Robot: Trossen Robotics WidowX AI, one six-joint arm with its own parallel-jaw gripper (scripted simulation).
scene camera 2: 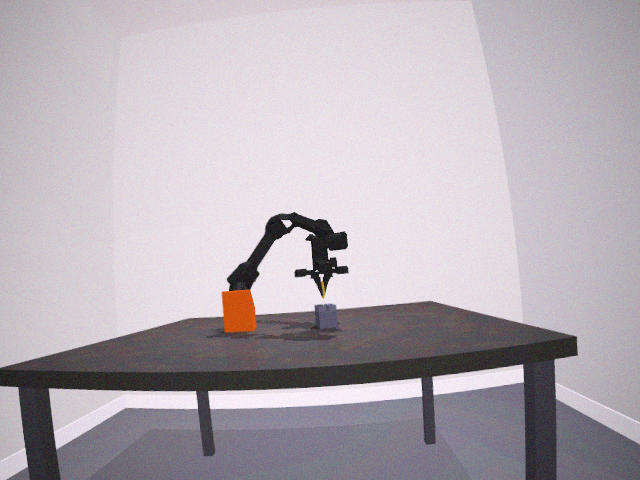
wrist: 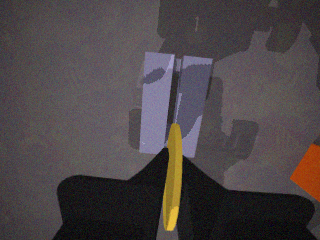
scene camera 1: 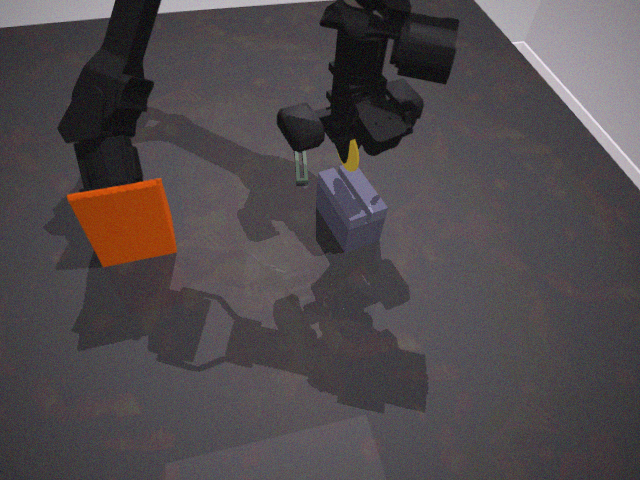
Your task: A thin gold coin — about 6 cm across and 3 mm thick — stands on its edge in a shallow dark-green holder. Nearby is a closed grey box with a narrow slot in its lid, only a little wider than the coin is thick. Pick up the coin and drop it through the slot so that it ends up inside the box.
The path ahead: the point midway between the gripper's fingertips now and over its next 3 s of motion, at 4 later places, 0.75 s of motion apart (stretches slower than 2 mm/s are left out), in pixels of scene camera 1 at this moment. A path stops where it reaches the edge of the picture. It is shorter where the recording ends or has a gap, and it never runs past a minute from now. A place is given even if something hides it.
My gripper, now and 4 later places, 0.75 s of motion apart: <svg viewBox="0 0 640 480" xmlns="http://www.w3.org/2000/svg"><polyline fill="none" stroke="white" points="345,160 352,173 355,174 354,177 353,182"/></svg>
